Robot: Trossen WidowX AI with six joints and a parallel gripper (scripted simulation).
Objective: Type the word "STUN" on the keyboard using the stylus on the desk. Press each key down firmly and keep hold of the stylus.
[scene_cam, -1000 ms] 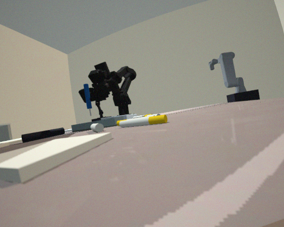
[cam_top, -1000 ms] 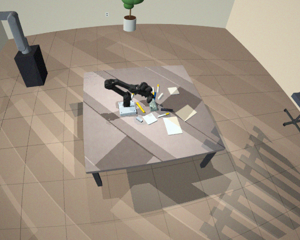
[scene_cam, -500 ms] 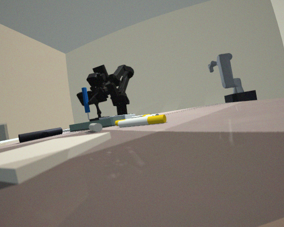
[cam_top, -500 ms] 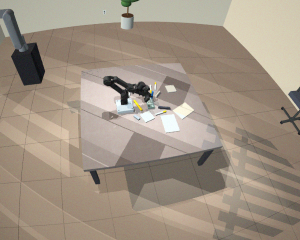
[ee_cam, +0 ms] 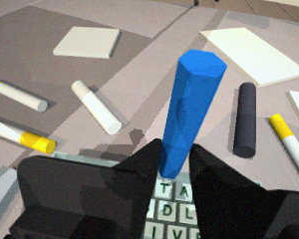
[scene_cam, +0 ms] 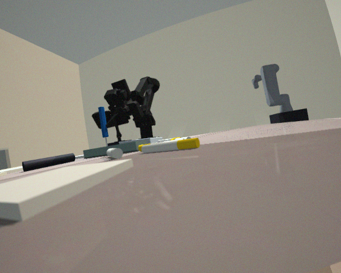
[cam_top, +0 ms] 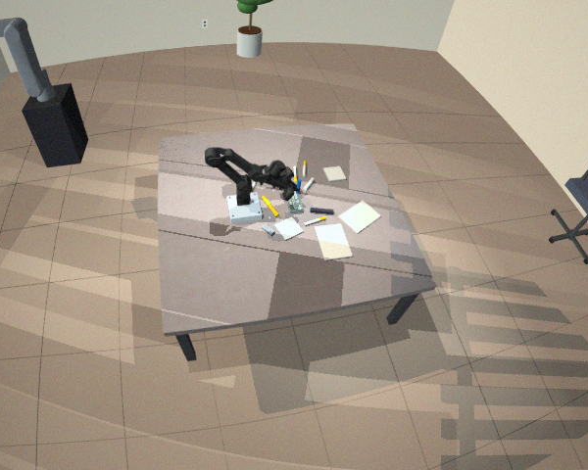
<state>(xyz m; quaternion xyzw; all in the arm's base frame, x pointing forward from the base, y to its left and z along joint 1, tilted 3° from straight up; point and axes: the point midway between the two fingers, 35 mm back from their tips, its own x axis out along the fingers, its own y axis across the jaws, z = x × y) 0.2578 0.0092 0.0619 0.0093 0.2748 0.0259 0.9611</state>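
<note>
My gripper tip is now 15 cm to the right of the grey block, 8 cm above it and 5 cm past it. Also, from my gripper tip: white cylinder: 10 cm to the left, 9 cm ahead, 8 cm below; then black cylinder: 11 cm ahead, 10 cm to the right, 7 cm below; then stylus: 2 cm below.
</note>
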